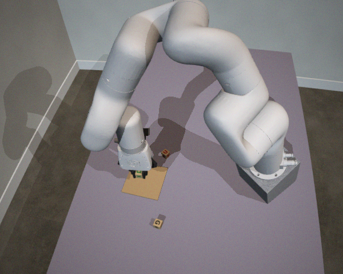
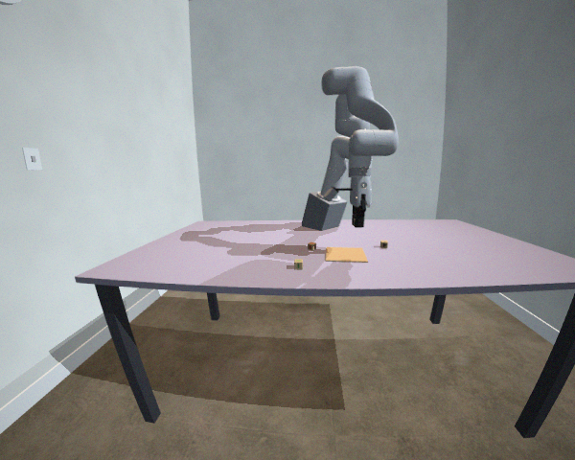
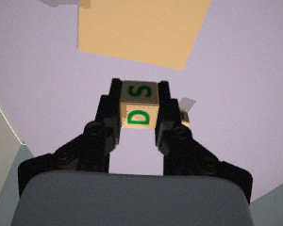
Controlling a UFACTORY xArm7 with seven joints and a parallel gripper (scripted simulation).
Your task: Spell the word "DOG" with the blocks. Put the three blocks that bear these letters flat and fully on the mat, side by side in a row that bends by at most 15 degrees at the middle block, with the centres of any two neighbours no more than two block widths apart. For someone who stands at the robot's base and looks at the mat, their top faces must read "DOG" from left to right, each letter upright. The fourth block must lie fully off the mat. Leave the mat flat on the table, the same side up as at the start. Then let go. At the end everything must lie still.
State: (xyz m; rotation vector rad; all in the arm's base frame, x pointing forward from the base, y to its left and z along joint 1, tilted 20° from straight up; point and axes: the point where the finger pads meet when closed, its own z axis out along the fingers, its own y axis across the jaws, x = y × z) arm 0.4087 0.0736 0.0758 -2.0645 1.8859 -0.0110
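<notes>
My gripper is now 120 mm above the mat, 40 mm to the left of it and 10 mm short of it. The rest, counted from my hand: G block (120 mm to the left, 110 mm below, 90 mm behind); D block (10 mm below); O block (200 mm to the right, 140 mm ahead, 110 mm below).
</notes>
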